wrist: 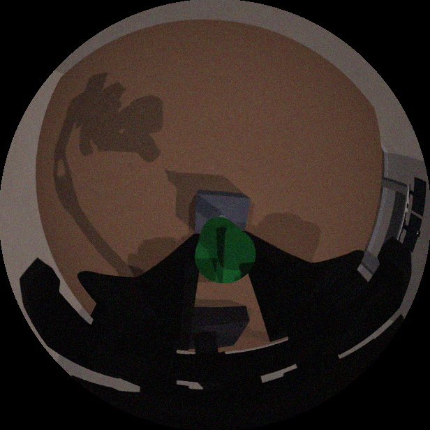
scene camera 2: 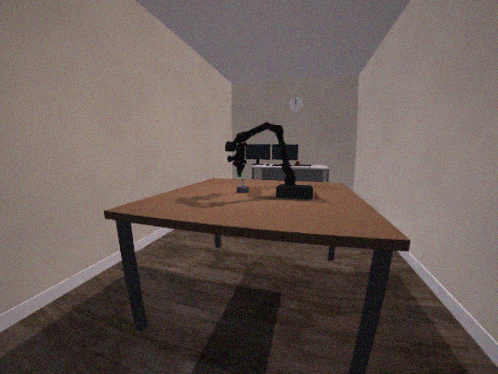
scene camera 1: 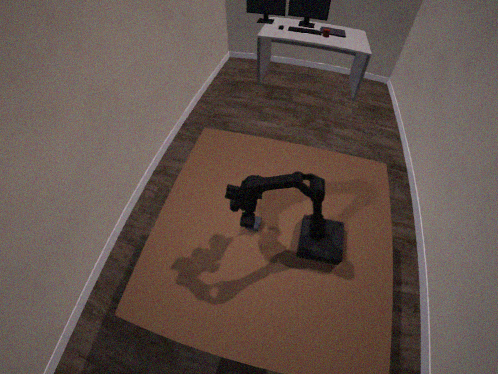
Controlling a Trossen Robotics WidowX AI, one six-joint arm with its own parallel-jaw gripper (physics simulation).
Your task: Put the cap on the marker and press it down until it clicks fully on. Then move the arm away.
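Frame: origin at the arm's base, x ahead, y left, z up, level; millimetres.
Seen in the pictures: gripper, fingertip midpoint: (scene camera 2: 239,175) (scene camera 1: 249,215); arm's base, origin of the base link: (scene camera 2: 290,185) (scene camera 1: 316,235).
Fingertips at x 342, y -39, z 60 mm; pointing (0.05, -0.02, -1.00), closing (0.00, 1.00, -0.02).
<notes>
Offsets run from my fingertips to a thing's top centre. Level surfaces: height alone.
A green cap @(3 mm ahead, 0 mm left, 39 mm up) (wrist: 225,256) (scene camera 2: 240,175) is held between the fingertips. In the wrist view its outline bulges toward the block, and it looks tilted. My gripper (wrist: 219,238) (scene camera 2: 240,173) is shut on the cap, above a blue-grey block @(20 mm back, 9 mm right, 83 mm down) (scene camera 1: 257,224) (scene camera 2: 242,190) (wrist: 230,204) on the table. A thin pale marker @(20 mm back, 9 mm right, 28 mm down) (scene camera 2: 243,182) stands upright from the block; it is small and blurred in scene camera 2, where the cap appears slightly left of and above its top. In the wrist view the cap hides most of the marker. Whether they touch is unclear.
The brown table @(119 mm down) (scene camera 1: 300,320) (scene camera 2: 280,220) (wrist: 250,90) carries the arm's dark base (scene camera 1: 321,242) (scene camera 2: 294,192) to the right of the block in both scene views. A white desk (scene camera 1: 345,41) with monitors stands away by the far wall.
</notes>
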